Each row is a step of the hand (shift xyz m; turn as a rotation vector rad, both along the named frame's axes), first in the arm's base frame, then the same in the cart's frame.
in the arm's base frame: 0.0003 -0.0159 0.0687 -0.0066 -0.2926 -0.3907
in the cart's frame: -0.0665 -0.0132 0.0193 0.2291 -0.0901 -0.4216
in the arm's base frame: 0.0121 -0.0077 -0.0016 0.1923 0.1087 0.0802
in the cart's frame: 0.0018 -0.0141 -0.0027 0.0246 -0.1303 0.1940
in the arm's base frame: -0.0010 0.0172 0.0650 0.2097 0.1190 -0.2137
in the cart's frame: -0.0508 0.0029 0.0439 0.2920 -0.1160 0.0713
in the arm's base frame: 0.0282 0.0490 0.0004 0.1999 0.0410 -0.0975
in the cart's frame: 0.0264 -0.0035 0.0499 0.1569 -0.1518 0.0589
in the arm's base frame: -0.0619 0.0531 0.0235 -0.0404 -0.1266 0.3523
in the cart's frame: -0.0173 0.0767 0.0319 -0.3701 -0.0504 0.0477
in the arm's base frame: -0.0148 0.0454 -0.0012 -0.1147 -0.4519 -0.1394
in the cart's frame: 0.0145 0.0334 0.0309 -0.0835 -0.0859 -0.4717
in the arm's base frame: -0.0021 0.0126 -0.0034 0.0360 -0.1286 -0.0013
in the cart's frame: 0.0073 0.0078 0.0079 -0.0385 -0.0890 -0.0918
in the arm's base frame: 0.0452 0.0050 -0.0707 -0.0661 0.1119 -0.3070
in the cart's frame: 0.0767 -0.0320 -0.0128 0.2951 0.1350 -0.0764
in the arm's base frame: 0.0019 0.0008 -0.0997 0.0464 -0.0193 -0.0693
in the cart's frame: 0.0886 0.0073 -0.0452 0.0664 -0.0440 -0.0314
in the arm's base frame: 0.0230 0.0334 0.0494 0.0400 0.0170 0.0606
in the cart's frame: -0.0242 -0.0100 0.0583 -0.0357 -0.0334 0.0563
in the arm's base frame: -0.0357 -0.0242 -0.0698 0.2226 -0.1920 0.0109
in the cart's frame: 0.0422 0.0271 -0.0649 -0.0221 -0.2846 -0.0709
